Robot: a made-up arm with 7 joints. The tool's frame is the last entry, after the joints.
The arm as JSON. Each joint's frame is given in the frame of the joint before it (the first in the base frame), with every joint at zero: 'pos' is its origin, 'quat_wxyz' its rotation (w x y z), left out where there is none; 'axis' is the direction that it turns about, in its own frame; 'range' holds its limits. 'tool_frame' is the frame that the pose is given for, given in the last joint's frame.
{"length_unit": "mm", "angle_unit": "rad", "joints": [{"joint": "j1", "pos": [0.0, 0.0, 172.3], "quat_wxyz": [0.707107, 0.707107, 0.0, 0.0], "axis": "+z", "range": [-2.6, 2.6]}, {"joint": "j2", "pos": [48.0, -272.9, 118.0], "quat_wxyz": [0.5, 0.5, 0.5, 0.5], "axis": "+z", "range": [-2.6, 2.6]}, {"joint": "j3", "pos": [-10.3, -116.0, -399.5], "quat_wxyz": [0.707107, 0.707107, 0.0, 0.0], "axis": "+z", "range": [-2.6, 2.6]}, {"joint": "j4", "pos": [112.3, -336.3, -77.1], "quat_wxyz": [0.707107, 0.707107, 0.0, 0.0], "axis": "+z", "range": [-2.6, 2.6]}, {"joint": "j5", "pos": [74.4, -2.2, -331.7], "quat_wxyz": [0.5, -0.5, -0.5, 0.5], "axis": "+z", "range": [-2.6, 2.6]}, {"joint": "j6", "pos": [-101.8, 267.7, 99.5], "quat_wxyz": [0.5, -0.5, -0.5, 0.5], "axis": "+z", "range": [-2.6, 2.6]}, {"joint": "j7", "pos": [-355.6, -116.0, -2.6], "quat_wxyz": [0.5, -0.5, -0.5, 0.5], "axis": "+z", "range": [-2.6, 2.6]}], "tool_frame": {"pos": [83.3, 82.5, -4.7], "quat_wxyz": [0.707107, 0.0, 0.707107, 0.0]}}
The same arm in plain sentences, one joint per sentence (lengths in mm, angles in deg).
The arm has seven revolute joints in a row. What follows holds with every joint at zero, and every direction is one of the base frame's.
The first joint is mounted 172.3 mm along +z from the base frame's origin and rotates about -y, from -148.97 to 148.97 deg.
The second joint is mounted 48 mm along +x and 118 mm along -y and 272.9 mm along -z from the first joint and rotates about +x, from -148.97 to 148.97 deg.
The third joint is mounted 399.5 mm along -x and 116 mm along +y and 10.3 mm along -z from the second joint and rotates about +y, from -148.97 to 148.97 deg.
The fourth joint is mounted 336.3 mm along -x and 77.1 mm along -y and 112.3 mm along +z from the third joint and rotates about -x, from -148.97 to 148.97 deg.
The fifth joint is mounted 331.7 mm along +x and 2.2 mm along -y and 74.4 mm along +z from the fourth joint and rotates about -z, from -148.97 to 148.97 deg.
The sixth joint is mounted 267.7 mm along +x and 101.8 mm along -y and 99.5 mm along -z from the fifth joint and rotates about -y, from -148.97 to 148.97 deg.
The seventh joint is mounted 355.6 mm along -x and 2.6 mm along +y and 116 mm along -z from the sixth joint and rotates about -x, from -148.97 to 148.97 deg.
The tool frame, which is the frame that the pose is given for, is mounted 4.7 mm along +x and 82.5 mm along +y and 83.3 mm along +z from the seventh joint; its axes are parallel to the base frame's.

